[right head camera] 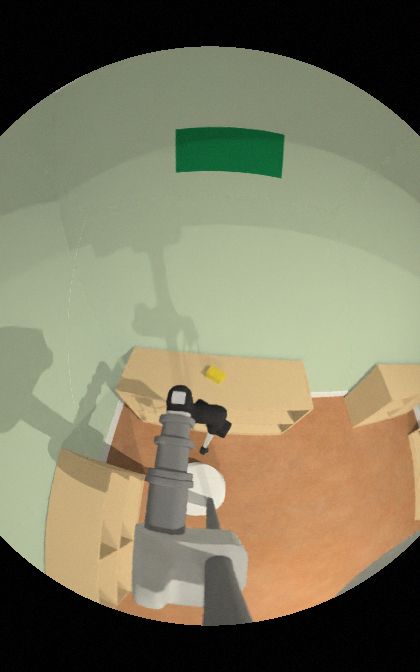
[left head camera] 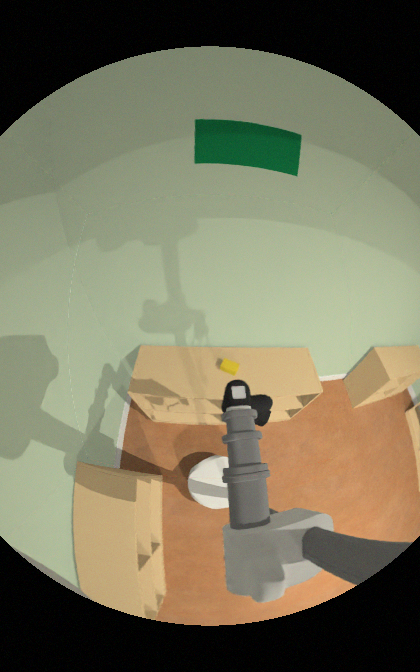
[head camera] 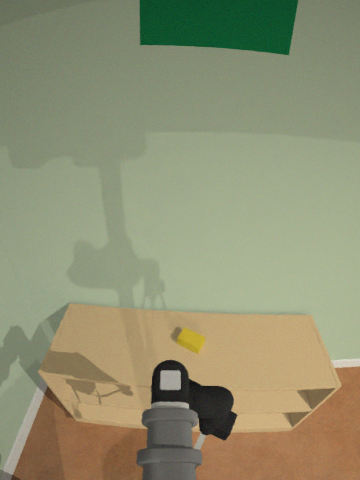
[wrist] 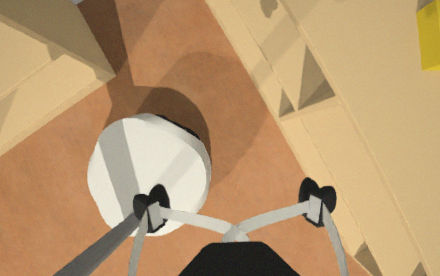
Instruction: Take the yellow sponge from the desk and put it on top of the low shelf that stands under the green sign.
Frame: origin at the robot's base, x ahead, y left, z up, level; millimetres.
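Seen in the pictures: gripper, between the fingertips: [wrist: 233, 197]; robot's base, origin of its link: [wrist: 158, 170].
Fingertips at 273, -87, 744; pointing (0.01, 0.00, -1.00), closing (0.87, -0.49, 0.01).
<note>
Offsets run from my fingertips to a thing's top centre, as dx, dy, dz. "spot": to the spot under its first point. Level surfaces: height alone.
The yellow sponge @(+410, +0, -116) [head camera: 191, 340] [left head camera: 229, 366] [right head camera: 216, 374] [wrist: 430, 37] lies on top of the low wooden shelf @(dz -161) [head camera: 260, 350] [left head camera: 280, 370] [right head camera: 270, 380] [wrist: 395, 110], a little left of its middle in the head view. The green sign @(spot: +601, -9, +931) [head camera: 215, 25] [left head camera: 247, 147] [right head camera: 229, 152] is on the wall above this shelf. My gripper [wrist: 233, 197] is open and empty, with its two fingertips wide apart. In the wrist view it hangs over the floor and a white round object in front of the shelf, and the sponge is apart from it at the top right edge. The desk is not recognisable in these views.
The white round object [left head camera: 210, 482] [right head camera: 207, 487] [wrist: 150, 170] stands on the floor in front of the shelf. Another wooden shelf unit [left head camera: 105, 530] [right head camera: 80, 510] stands at the left, and a further wooden unit [left head camera: 367, 377] [right head camera: 375, 395] stands at the right.
</note>
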